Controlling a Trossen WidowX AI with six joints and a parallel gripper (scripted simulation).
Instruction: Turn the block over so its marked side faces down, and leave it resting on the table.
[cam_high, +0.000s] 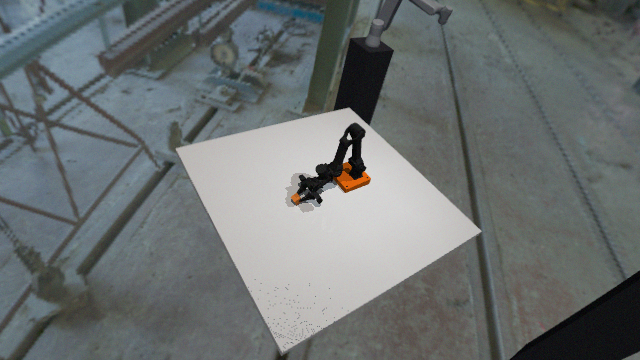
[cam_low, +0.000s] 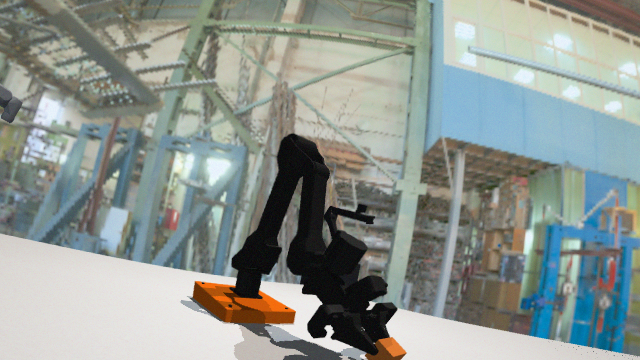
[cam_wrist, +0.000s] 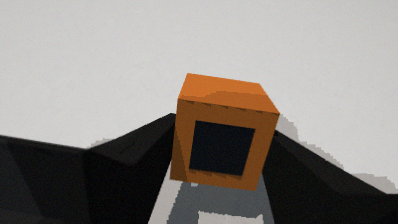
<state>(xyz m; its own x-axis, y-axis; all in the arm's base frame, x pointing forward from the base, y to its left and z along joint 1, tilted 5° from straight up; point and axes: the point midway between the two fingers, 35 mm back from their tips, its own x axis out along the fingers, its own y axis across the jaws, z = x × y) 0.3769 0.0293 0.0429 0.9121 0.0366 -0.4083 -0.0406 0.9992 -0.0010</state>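
My gripper tip is 10 mm past the block.
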